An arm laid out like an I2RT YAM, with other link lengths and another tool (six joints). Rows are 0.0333 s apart.
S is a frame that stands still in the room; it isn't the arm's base.
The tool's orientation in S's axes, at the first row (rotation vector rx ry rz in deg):
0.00, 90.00, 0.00
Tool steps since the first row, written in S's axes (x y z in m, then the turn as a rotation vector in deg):
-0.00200, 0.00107, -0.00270, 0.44, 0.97, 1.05
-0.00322, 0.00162, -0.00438, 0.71, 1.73, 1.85
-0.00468, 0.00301, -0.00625, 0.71, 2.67, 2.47
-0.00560, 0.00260, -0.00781, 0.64, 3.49, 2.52
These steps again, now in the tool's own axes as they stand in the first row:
0.00270, 0.00107, -0.00200, -1.05, 0.97, 0.44
0.00438, 0.00162, -0.00322, -1.85, 1.73, 0.71
0.00625, 0.00301, -0.00468, -2.47, 2.67, 0.71
0.00781, 0.00260, -0.00560, -2.52, 3.49, 0.64

